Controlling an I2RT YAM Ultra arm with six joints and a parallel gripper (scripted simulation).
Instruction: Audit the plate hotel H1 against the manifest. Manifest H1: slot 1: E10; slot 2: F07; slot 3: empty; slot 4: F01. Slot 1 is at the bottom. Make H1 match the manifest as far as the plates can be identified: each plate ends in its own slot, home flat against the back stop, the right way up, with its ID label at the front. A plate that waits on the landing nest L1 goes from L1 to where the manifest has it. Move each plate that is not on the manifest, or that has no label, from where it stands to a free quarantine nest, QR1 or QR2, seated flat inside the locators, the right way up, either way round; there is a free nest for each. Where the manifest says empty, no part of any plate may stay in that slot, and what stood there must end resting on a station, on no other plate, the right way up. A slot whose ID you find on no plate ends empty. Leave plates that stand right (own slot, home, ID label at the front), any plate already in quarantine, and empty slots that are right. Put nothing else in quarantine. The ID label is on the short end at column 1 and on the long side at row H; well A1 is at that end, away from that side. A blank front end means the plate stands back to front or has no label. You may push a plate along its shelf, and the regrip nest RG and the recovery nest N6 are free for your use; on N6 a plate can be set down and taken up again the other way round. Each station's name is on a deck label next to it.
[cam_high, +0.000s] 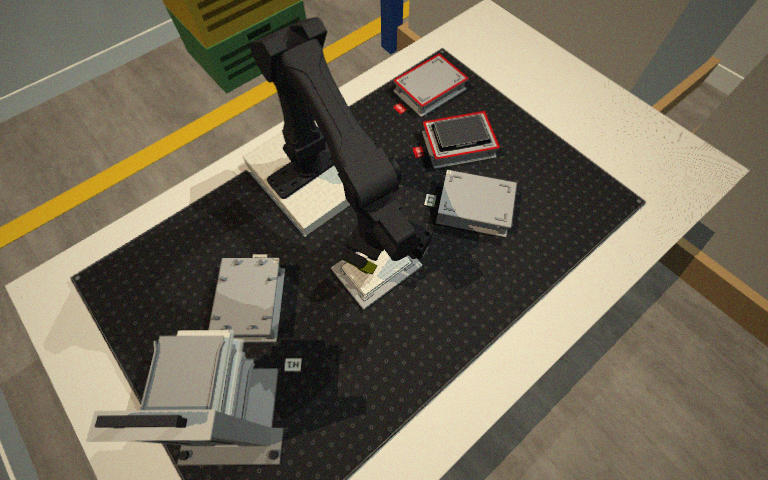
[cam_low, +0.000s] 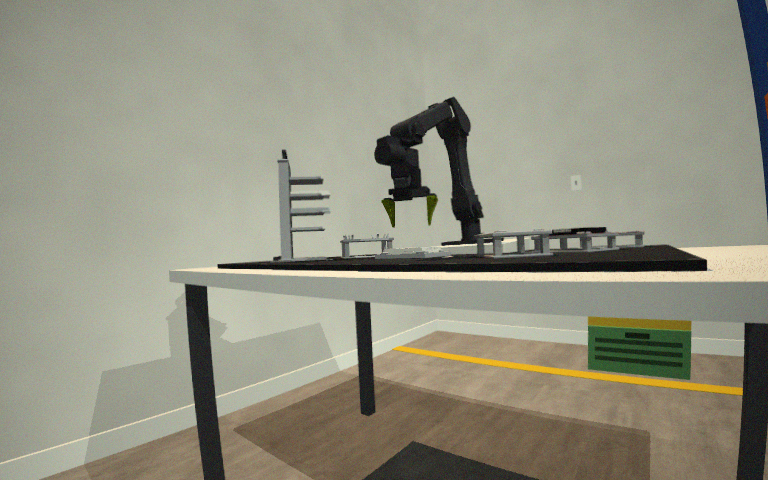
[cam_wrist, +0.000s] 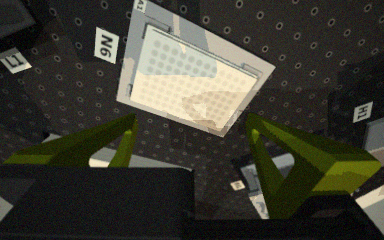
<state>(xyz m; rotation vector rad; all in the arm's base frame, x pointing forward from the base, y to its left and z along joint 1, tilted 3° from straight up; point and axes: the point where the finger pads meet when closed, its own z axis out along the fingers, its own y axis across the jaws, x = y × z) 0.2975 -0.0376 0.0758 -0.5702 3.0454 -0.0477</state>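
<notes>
Now: the white well plate 7 cm below my hand. Also, from my hand: recovery nest N6 (8 cm below); N6 deck label (11 cm to the left, 9 cm below, 1 cm ahead); A1 mark (8 cm below, 7 cm to the left, 6 cm ahead).
</notes>
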